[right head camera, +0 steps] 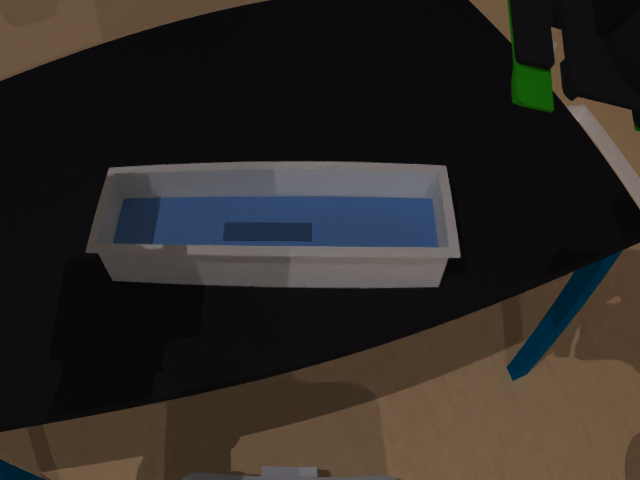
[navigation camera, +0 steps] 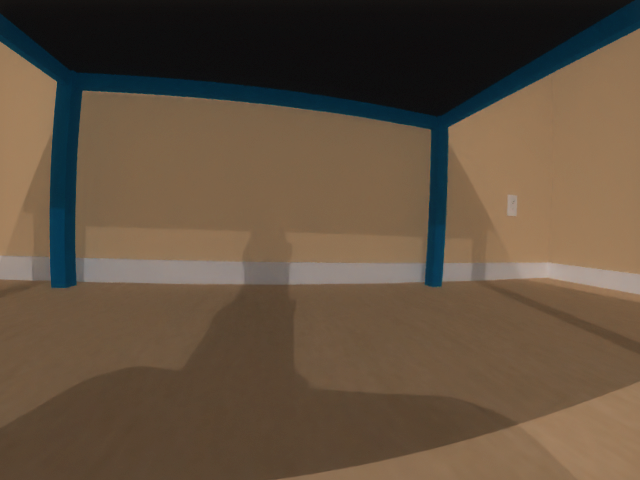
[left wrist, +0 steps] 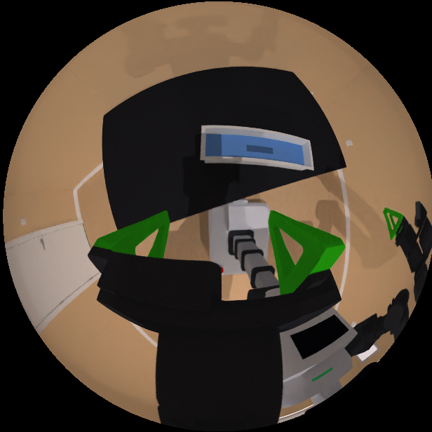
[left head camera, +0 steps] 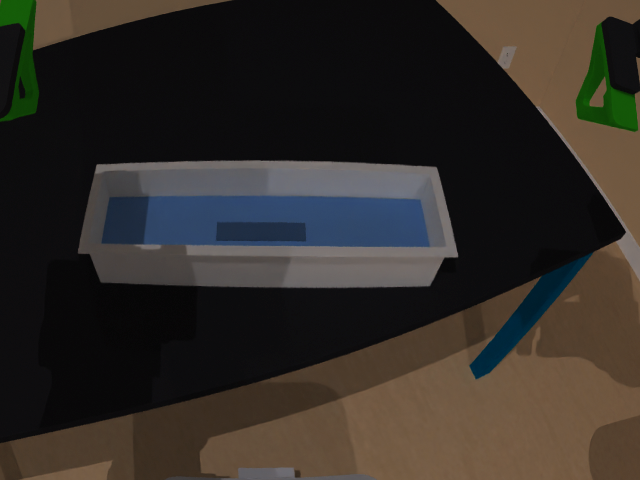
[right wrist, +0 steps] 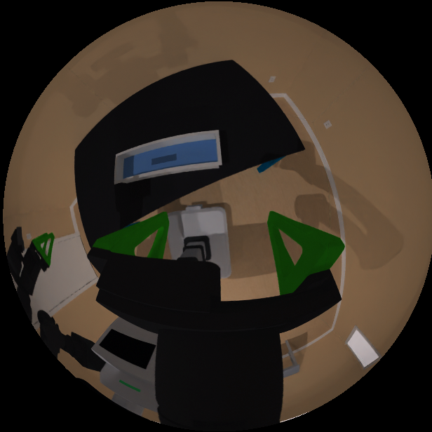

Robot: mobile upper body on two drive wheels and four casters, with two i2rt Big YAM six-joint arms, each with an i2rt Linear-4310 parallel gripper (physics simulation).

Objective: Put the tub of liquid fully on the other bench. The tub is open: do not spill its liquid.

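The open white tub (left head camera: 268, 267) (right head camera: 279, 268) (left wrist: 257, 144) (right wrist: 172, 150) holds blue liquid and stands level on the black bench top (left head camera: 310, 103) (right head camera: 310, 103) (left wrist: 150, 125) (right wrist: 250, 110), its long side toward me. My left gripper (left wrist: 218, 215) is open and empty, high above the bench's near edge; part of it shows at the left edge of the left head camera. My right gripper (right wrist: 217, 216) (right head camera: 585, 111) is open and empty, high up and to the right of the tub. Neither touches the tub. A grey frame (right wrist: 291, 371), perhaps the other bench, shows partly behind the right gripper.
A blue bench leg (left head camera: 532, 310) (right head camera: 566, 315) stands at the near right. In the navigation camera the bench's underside (navigation camera: 258, 41) hangs overhead, with far legs (navigation camera: 64, 206) (navigation camera: 438, 206) before a wall. A white door (left wrist: 45, 270) (right wrist: 65, 270) is at the left in the wrist views.
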